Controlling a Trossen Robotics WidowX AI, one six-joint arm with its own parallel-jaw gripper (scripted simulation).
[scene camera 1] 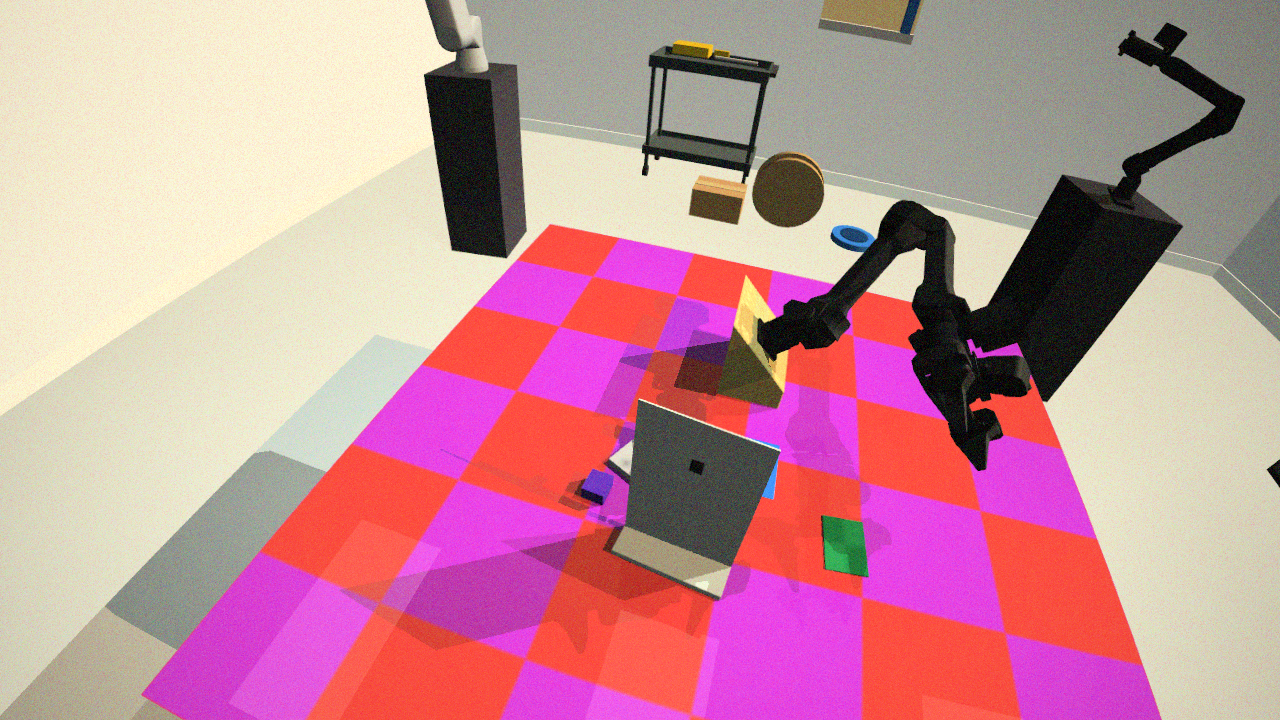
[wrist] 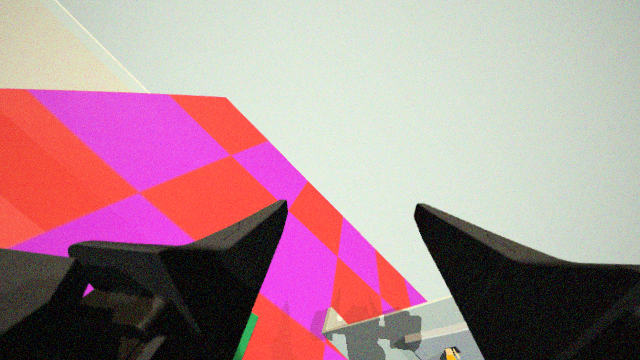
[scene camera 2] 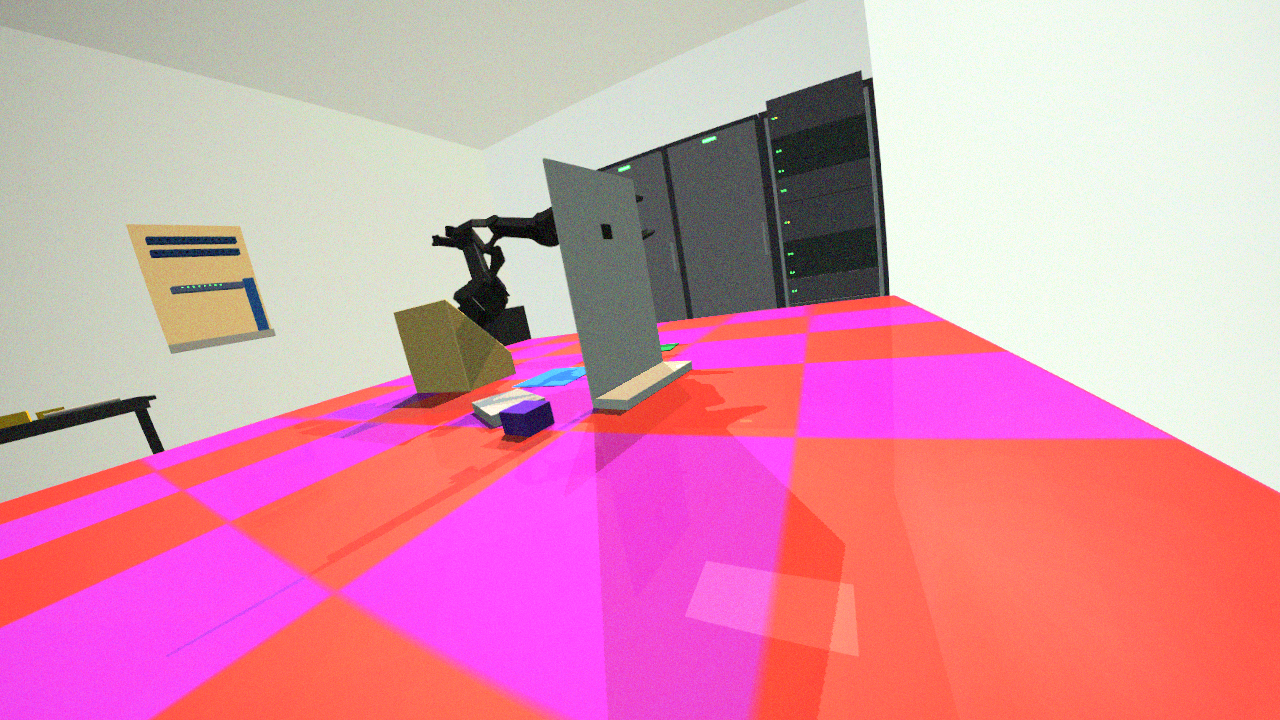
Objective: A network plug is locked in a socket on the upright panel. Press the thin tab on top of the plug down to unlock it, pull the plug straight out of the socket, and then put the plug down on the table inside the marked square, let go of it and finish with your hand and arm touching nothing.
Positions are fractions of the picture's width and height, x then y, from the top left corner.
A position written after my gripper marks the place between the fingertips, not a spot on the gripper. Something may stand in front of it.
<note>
My gripper (scene camera 1: 0.76, 0.63) is open and holds nothing. I also see a grey upright panel (scene camera 2: 0.47, 0.30) and a flat blue square (scene camera 2: 0.44, 0.52).
My gripper shows as well in the wrist view (wrist: 0.55, 0.58).
</note>
